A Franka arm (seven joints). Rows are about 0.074 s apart.
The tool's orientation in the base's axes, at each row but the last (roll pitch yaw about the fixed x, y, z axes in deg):
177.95, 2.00, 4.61
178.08, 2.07, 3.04
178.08, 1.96, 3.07
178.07, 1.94, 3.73
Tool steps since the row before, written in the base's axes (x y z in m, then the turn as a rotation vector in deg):
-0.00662, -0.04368, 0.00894, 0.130, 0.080, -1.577
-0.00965, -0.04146, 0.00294, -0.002, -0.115, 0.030
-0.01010, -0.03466, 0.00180, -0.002, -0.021, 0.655
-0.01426, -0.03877, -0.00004, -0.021, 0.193, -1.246
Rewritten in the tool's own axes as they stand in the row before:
-0.01042, 0.04329, -0.00704, 0.191, -0.125, 1.568
-0.01193, 0.04095, -0.00114, -0.009, 0.116, -0.026
-0.01200, 0.03410, -0.00025, -0.026, 0.043, -0.653
-0.01674, 0.03772, 0.00188, 0.034, -0.236, 1.238

